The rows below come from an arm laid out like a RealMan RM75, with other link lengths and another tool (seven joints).
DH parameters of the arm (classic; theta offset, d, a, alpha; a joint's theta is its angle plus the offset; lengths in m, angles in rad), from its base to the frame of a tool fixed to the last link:
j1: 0 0.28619 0 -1.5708
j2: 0 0 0 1.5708
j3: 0 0.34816 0 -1.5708
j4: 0 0 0 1.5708
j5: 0 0.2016 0 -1.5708
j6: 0 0 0 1.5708
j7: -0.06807 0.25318 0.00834 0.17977
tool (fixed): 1.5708 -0.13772 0 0
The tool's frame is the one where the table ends.
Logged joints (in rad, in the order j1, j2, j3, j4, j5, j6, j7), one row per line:
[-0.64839 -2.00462 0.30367 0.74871 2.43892 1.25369 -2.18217]
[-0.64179 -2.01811 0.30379 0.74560 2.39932 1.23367 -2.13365]
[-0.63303 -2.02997 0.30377 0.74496 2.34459 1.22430 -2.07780]
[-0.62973 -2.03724 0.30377 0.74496 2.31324 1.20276 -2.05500]
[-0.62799 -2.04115 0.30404 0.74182 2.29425 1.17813 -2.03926]
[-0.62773 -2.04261 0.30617 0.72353 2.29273 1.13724 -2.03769]
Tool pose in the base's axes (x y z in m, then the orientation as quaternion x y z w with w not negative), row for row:
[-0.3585 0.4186 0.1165 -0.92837 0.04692 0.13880 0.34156]
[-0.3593 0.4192 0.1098 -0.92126 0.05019 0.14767 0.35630]
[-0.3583 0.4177 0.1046 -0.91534 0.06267 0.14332 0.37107]
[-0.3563 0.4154 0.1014 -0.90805 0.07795 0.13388 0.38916]
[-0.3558 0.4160 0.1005 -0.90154 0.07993 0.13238 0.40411]
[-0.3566 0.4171 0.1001 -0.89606 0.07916 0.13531 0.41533]
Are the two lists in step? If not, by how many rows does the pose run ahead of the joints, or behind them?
The pose runs 1 row behind the joints: the pose in row i belongs to the joints in row i - 1.
